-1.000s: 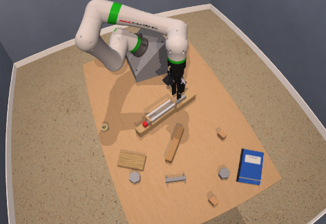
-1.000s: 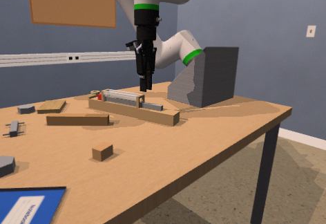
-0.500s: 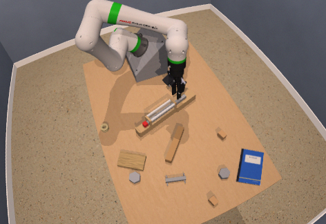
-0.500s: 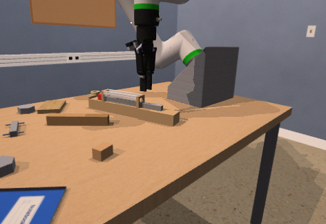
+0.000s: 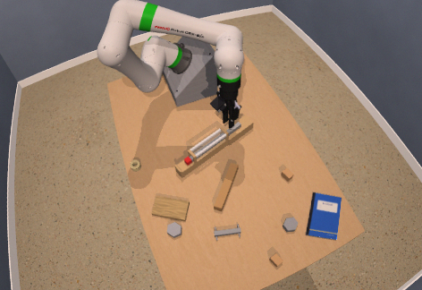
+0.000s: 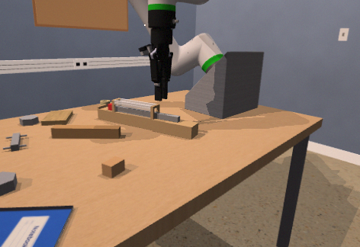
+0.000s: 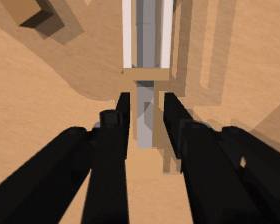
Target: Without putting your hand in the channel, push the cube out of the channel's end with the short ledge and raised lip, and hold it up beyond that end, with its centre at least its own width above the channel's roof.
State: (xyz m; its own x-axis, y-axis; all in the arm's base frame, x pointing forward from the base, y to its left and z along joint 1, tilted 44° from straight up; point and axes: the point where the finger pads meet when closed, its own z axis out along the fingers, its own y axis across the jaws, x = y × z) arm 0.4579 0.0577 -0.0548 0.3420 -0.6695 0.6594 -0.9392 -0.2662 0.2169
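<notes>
The red cube lies 8 cm ahead of my hand, 22 cm to the right of it and 9 cm below it. From my hand the other things lie so: channel (4 cm ahead, 11 cm to the right, 10 cm below); grey rod (10 cm below); long wooden block (24 cm ahead, 10 cm to the right, 13 cm below).
</notes>
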